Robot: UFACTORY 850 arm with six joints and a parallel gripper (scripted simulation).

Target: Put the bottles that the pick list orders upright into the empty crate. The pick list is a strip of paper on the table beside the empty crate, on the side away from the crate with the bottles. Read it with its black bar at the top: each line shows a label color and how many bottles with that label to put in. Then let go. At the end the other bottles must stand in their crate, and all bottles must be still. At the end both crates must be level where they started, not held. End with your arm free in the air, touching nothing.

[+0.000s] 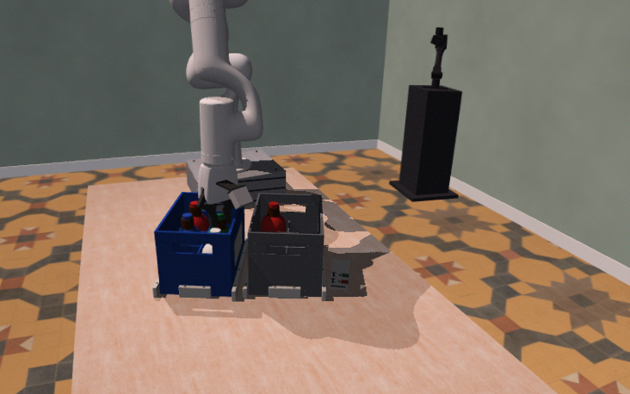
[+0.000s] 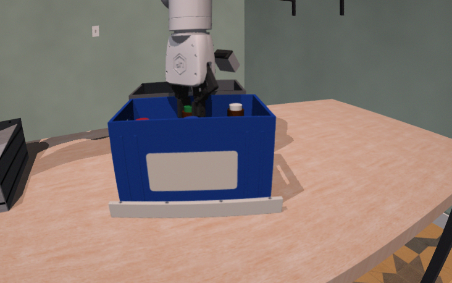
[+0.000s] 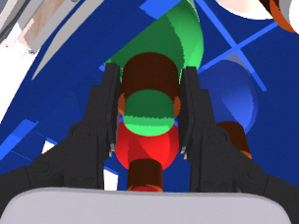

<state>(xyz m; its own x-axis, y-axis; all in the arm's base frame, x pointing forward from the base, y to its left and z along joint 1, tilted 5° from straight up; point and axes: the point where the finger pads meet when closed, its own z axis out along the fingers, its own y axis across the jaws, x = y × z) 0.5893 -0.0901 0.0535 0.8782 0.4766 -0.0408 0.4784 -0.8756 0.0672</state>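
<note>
Right now my hand is 70 mm above the green bottle. From my hand the other things lie so: white-cap bottle (90 mm ahead, 20 mm to the right, 70 mm below); blue crate (10 mm behind, 40 mm to the right, 70 mm below); blue-capped bottle (20 mm behind, 80 mm to the right, 70 mm below).
</note>
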